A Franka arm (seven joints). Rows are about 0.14 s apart.
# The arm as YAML. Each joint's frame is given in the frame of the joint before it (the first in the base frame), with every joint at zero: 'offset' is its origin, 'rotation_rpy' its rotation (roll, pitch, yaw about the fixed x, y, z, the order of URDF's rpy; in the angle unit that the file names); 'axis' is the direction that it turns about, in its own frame. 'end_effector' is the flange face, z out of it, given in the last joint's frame.
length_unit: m
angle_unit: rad
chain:
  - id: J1
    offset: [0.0, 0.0, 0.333]
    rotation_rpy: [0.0, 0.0, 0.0]
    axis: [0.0, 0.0, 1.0]
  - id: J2
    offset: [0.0, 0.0, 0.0]
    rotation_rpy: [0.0, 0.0, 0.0]
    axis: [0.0, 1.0, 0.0]
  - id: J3
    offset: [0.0, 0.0, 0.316]
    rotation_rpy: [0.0, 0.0, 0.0]
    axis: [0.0, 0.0, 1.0]
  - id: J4
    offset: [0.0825, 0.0, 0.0]
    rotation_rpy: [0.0, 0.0, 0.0]
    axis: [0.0, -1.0, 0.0]
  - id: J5
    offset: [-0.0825, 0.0, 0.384]
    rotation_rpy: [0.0, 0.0, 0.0]
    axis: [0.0, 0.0, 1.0]
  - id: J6
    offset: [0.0, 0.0, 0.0]
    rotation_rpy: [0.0, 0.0, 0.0]
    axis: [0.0, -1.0, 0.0]
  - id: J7
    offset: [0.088, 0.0, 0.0]
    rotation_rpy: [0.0, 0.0, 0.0]
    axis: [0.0, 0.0, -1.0]
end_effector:
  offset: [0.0, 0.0, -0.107]
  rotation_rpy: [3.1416, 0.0, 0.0]
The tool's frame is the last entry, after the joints.
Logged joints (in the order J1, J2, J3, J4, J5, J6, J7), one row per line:
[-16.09 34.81 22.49 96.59 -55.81 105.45 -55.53]
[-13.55 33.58 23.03 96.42 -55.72 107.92 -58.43]
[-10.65 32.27 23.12 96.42 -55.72 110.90 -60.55]
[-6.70 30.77 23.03 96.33 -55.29 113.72 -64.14]
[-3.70 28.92 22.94 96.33 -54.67 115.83 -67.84]
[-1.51 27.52 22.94 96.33 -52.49 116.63 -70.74]
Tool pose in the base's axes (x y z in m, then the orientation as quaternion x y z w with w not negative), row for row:
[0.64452 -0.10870 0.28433 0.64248 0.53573 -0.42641 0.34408]
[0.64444 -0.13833 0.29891 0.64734 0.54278 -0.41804 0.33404]
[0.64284 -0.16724 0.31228 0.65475 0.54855 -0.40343 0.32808]
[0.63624 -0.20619 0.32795 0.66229 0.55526 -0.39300 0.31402]
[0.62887 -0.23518 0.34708 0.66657 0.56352 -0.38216 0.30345]
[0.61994 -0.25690 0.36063 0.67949 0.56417 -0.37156 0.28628]
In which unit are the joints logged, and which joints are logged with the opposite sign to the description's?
The joints are logged in degrees. Opposite sign: J1, J3, J4.
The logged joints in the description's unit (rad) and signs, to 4 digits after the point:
[0.2808 0.6075 -0.3925 -1.6858 -0.9741 1.8404 -0.9692]
[0.2365 0.5861 -0.4019 -1.6828 -0.9725 1.8836 -1.0198]
[0.1859 0.5632 -0.4035 -1.6828 -0.9725 1.9356 -1.0568]
[0.1169 0.5370 -0.4019 -1.6813 -0.9650 1.9848 -1.1195]
[0.0646 0.5047 -0.4004 -1.6813 -0.9542 2.0216 -1.1840]
[0.0264 0.4803 -0.4004 -1.6813 -0.9161 2.0356 -1.2346]

